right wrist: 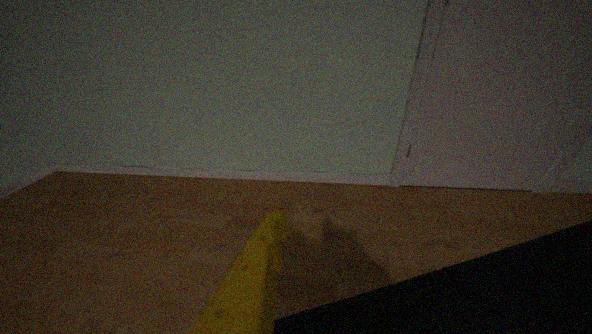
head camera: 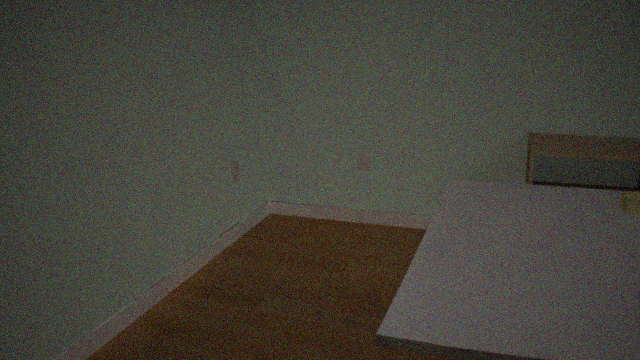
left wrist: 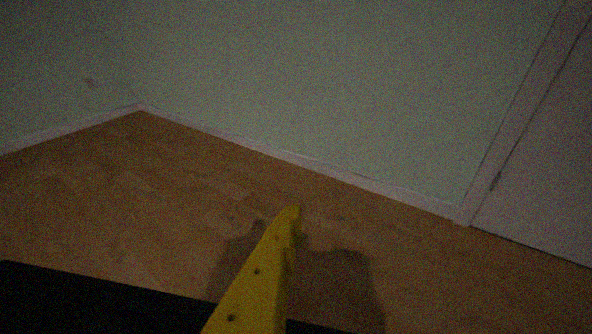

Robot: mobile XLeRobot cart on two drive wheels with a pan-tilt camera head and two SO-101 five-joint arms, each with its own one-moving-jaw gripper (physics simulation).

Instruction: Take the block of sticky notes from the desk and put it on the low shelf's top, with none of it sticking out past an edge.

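Frame: origin at the left arm's base, x ahead, y left, z up, level; metres.
Seen in the pictures: left hand, tool point: point(left wrist: 300, 218); right hand, tool point: point(right wrist: 285, 220).
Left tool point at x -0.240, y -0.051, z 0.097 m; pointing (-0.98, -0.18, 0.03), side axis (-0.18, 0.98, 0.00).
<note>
A point is followed by its place in that frame.
The yellow block of sticky notes point(head camera: 631, 202) @[y -0.888, x 0.958, z -0.024 m] stands on the desk point(head camera: 500, 260) @[y -0.476, x 0.807, z -0.055 m] near its back edge, cut off by the right border of the head view. The low wooden shelf point(head camera: 582, 145) @[y -1.341, x 1.948, z -0.165 m] shows behind the desk at the right of the head view; its right part is out of view. My left gripper point(left wrist: 294, 215) shows one yellow notched jaw over the floor, its moving jaw swung out of the picture, so it is open and empty. My right gripper point(right wrist: 275, 219) likewise shows one jaw and is open and empty. Neither wrist view shows the sticky notes.
The desk's left edge and near left corner show in the head view, with wooden floor point(head camera: 300, 280) @[y 0.044, x 1.987, z -0.775 m] to the left. Walls with a white baseboard point(head camera: 340, 214) @[y -0.183, x 2.680, z -0.731 m] meet in a corner. A pale door point(left wrist: 560, 165) @[y 0.693, x -1.012, z -0.364 m] point(right wrist: 480, 100) @[y 0.822, x -0.956, z -0.195 m] stands at the right in both wrist views.
</note>
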